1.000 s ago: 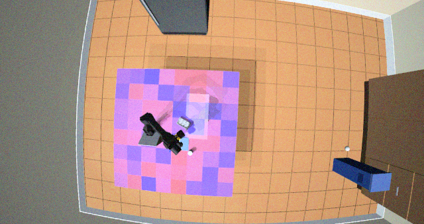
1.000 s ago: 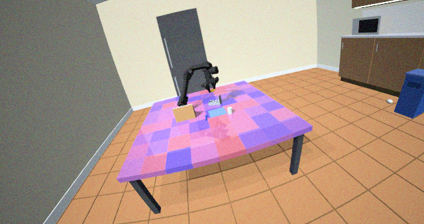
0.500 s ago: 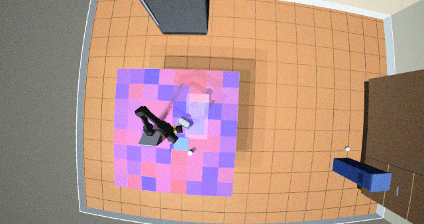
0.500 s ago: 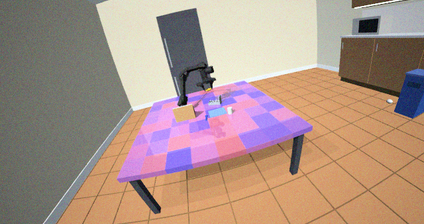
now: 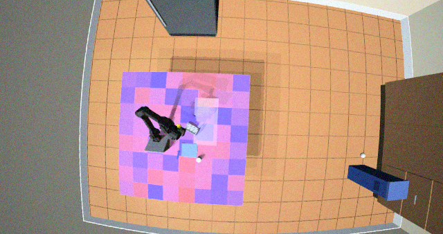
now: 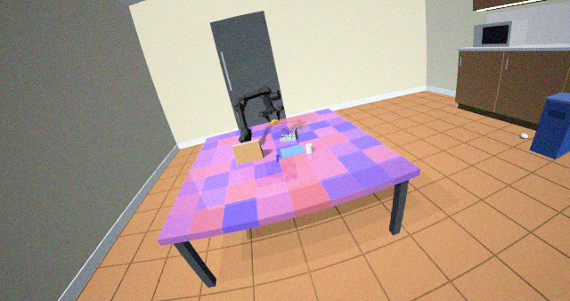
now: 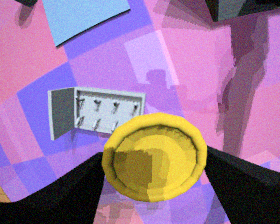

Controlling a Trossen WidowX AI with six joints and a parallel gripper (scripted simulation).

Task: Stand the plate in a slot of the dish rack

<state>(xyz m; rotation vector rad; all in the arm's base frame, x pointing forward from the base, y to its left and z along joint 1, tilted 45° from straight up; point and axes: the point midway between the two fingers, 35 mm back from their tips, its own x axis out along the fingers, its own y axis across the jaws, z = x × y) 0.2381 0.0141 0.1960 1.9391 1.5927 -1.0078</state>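
Right now the grey dish rack is 130 mm below my gripper tip, 80 mm ahead of it and 20 mm to the right of it. From my gripper tip the other things lie so: small white cup 300 mm to the right, 170 mm ahead, 130 mm below; plate 10 mm above.
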